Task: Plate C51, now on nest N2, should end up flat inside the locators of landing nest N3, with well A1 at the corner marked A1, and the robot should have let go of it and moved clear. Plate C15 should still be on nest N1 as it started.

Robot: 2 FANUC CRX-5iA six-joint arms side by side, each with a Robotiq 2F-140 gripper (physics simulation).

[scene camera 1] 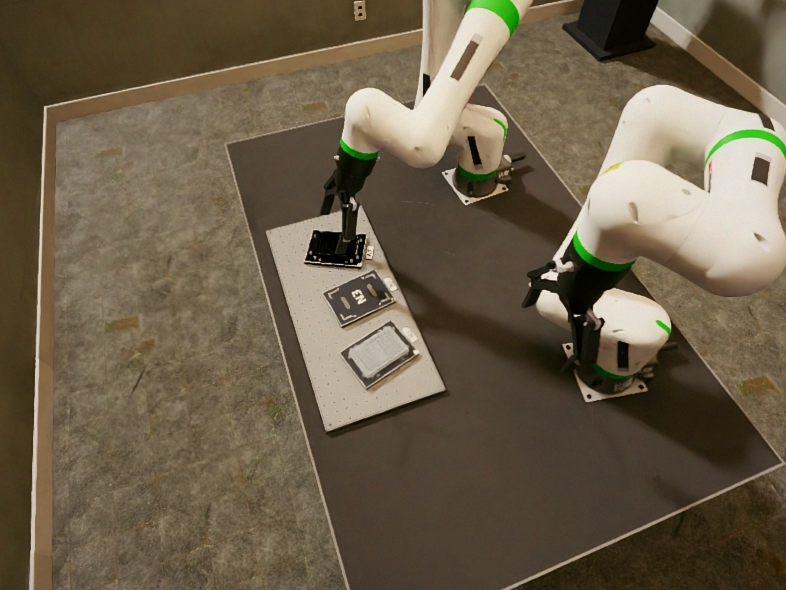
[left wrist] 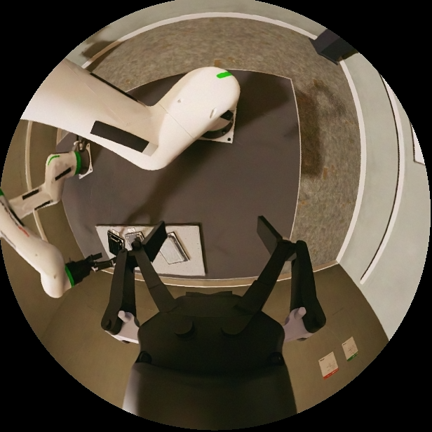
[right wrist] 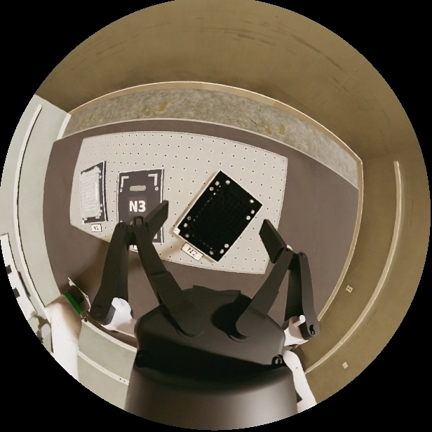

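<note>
Black plate C51 [scene camera 1: 325, 246] [right wrist: 220, 215] lies flat on nest N2, beside the N2 label [right wrist: 192, 251]. Its well A1 cannot be made out. My right gripper [scene camera 1: 334, 231] [right wrist: 215, 217] is open and empty, pointing down above the plate; in the right wrist view its fingertips appear to either side of it. Nest N3 [scene camera 1: 358, 296] [right wrist: 150, 192] is bare, with white corner marks; a finger covers part of it in the right wrist view. Pale clear plate C15 [scene camera 1: 380, 351] [left wrist: 173, 248] [right wrist: 91, 195] lies on nest N1. My left gripper [scene camera 1: 549, 336] [left wrist: 210, 226] is open and empty, far from the nests.
The nests stand in a row on a light perforated board [scene camera 1: 304, 342] [left wrist: 197, 255] [right wrist: 185, 150] on the dark table [scene camera 1: 444, 469]. The left arm's base [scene camera 1: 606, 374] stands right of the board; the right arm's base [scene camera 1: 476, 184] stands at the back.
</note>
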